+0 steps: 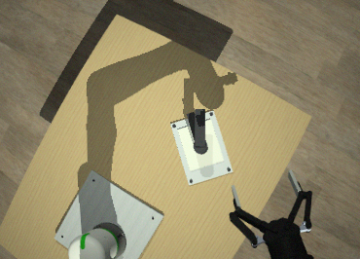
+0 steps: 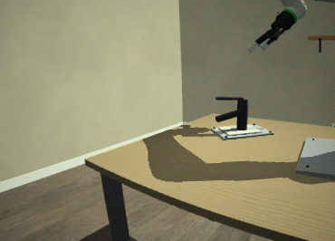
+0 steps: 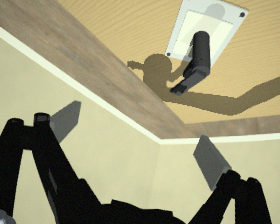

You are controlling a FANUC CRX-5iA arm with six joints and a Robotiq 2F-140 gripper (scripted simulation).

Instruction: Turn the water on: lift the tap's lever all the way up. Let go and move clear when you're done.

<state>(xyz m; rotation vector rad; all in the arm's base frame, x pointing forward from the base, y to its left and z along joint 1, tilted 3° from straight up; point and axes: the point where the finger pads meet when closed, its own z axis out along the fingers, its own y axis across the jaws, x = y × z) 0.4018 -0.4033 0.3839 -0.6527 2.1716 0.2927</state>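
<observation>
My gripper is now 10 cm short of the lever, 21 cm to the right of it and 23 cm above it. Also, from my hand: black tap (7 cm ahead, 20 cm to the left, 29 cm below).
</observation>
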